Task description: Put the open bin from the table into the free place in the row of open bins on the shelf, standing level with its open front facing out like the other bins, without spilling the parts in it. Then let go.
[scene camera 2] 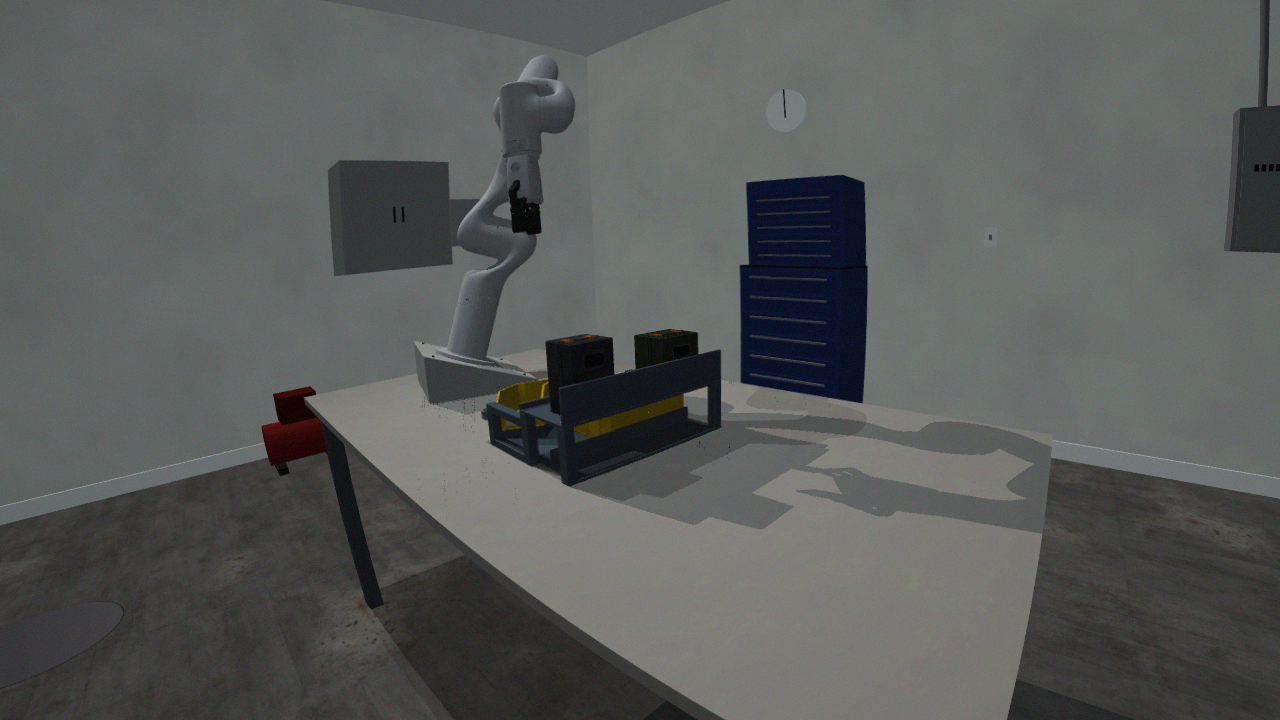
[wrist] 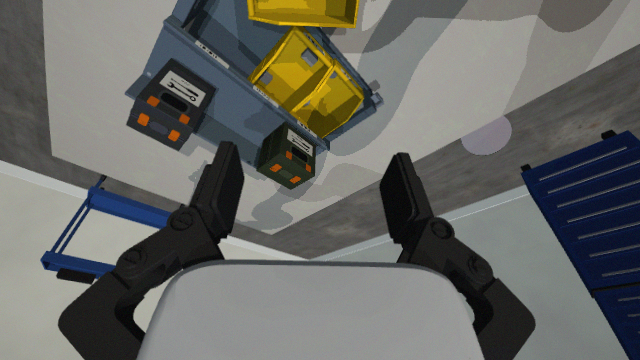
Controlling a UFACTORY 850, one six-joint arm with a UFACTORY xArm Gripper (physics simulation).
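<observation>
A yellow open bin (scene camera 2: 523, 394) (wrist: 303, 12) sits askew at one end of the blue-grey shelf (scene camera 2: 640, 386) (wrist: 231, 102), overlapping its front edge; the wrist view cuts it off at the top. Its contents, and whether it stands level, cannot be told. Two yellow bins stand side by side in the shelf's row, a nearer one (wrist: 286, 75) and an end one (wrist: 342, 102), with grey parts visible in the nearer. Shelf space beside them is partly hidden by the askew bin. My gripper (scene camera 2: 525, 214) (wrist: 315, 164) is open and empty, high above the table and away from the bins.
A black toolbox (scene camera 2: 580, 368) (wrist: 185, 107) and a dark green toolbox (scene camera 2: 666, 347) (wrist: 272, 152) stand on the shelf's top. The shelf is on the pale table (scene camera 2: 805, 608) (wrist: 450, 85). A blue drawer cabinet (scene camera 2: 796, 223) (wrist: 590, 200) stands beyond the table.
</observation>
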